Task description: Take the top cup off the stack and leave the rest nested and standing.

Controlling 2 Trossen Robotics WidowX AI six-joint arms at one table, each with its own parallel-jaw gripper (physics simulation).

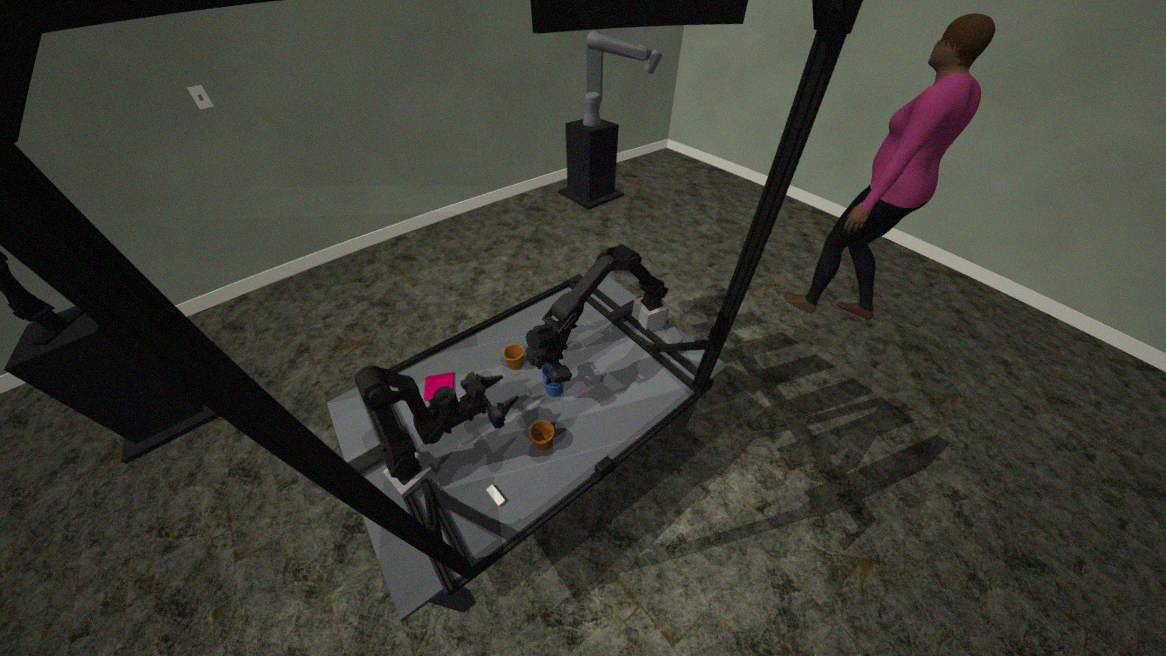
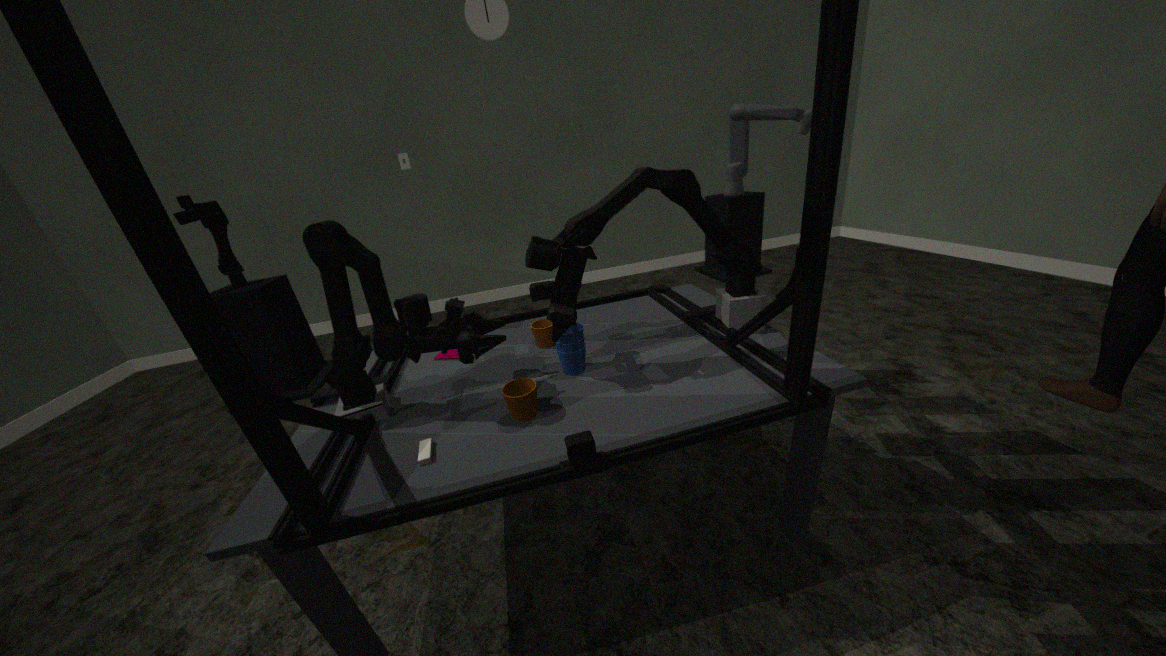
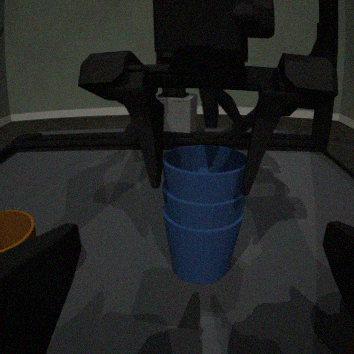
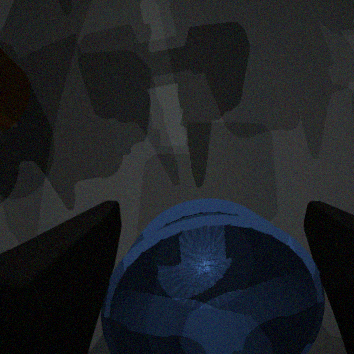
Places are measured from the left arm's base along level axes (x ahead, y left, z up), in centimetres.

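Where they show: left gripper, fingertip midpoint: [image 1: 510, 386] [image 2: 505, 329] [image 3: 205, 237]; right gripper, fingertip midpoint: [image 1: 543, 376] [image 2: 555, 335] [image 3: 199, 191] [image 4: 215, 214]; left arm's base, link origin: [image 1: 407, 469] [image 2: 360, 399]; right arm's base, link origin: [image 1: 651, 303] [image 2: 740, 292] [image 3: 173, 95].
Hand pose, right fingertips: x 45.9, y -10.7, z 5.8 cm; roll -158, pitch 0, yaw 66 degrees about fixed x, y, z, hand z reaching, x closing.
Observation:
Each offset is from my right fingertips to the top centre of the thing. "pt": to the spot under its first point.
Three blue cups stand nested in a stack @(dy -1.7, dx +3.1, dz -3.3 cm) [image 1: 554, 388] [image 2: 572, 359] [image 3: 202, 255] near the table's middle. The top cup @(dy -1.8, dx +3.2, dz +1.5 cm) [image 3: 205, 182] [image 4: 215, 310] sits in the cup below it; any small gap between them cannot be told. My right gripper [image 1: 554, 372] [image 2: 569, 328] [image 3: 199, 191] [image 4: 215, 214] points down and is shut on the top cup, one finger on each side near its rim. My left gripper [image 1: 508, 389] [image 2: 503, 329] [image 3: 205, 237] is open and empty, to the left of the stack and facing it, apart from the cups.
One orange cup @(dy -11.9, dx -13.2, dz -3.4 cm) [image 1: 541, 434] [image 2: 520, 398] stands nearer the table's front edge, another orange cup @(dy +16.9, dx +2.7, dz -3.4 cm) [image 1: 513, 356] [image 2: 543, 332] [image 3: 15, 230] behind the stack. A pink square @(pt dy +30.8, dx -21.8, dz -9.2 cm) [image 1: 438, 385] lies behind my left arm; a white block @(dy -12.5, dx -33.7, dz -8.8 cm) [image 1: 495, 494] [image 2: 424, 450] lies front left. Black frame posts rise at the table's corners.

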